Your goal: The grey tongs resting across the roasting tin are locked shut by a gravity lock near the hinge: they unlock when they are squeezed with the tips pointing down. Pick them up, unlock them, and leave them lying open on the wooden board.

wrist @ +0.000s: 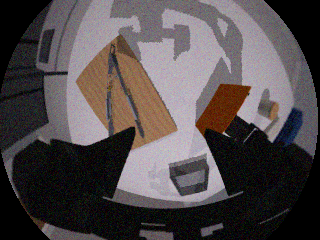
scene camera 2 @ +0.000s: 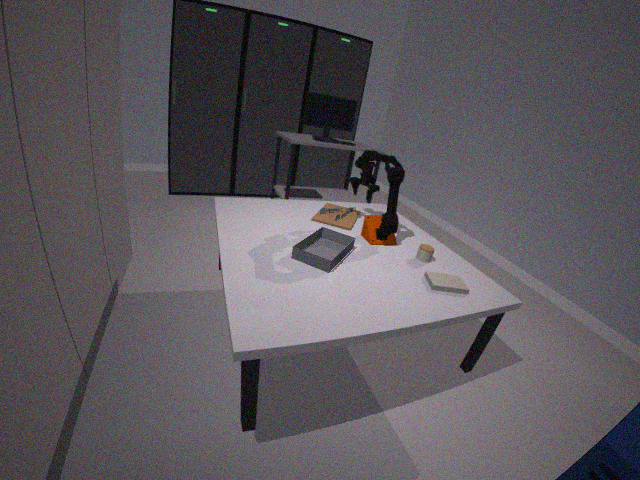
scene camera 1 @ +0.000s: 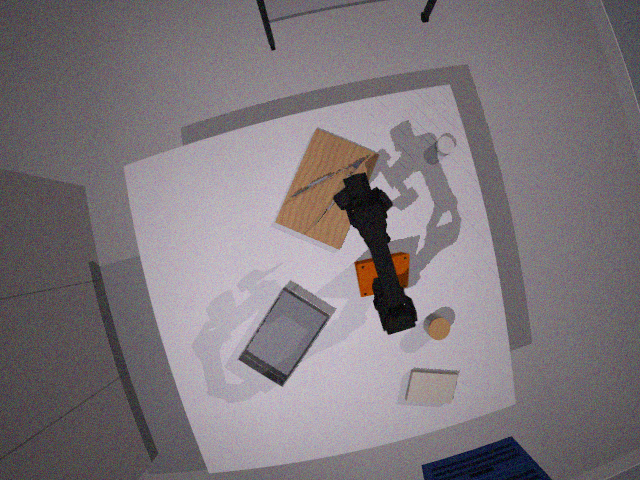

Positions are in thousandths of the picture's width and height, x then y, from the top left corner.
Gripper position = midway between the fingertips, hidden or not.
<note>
My gripper (wrist: 536, 548) is open, holding nothing. Further things: a pale flat block (scene camera 1: 663, 805), a wooden board (scene camera 1: 510, 322) and a grey roasting tin (scene camera 1: 455, 678).
The wooden board also shows in the wrist view (wrist: 480, 490).
</note>
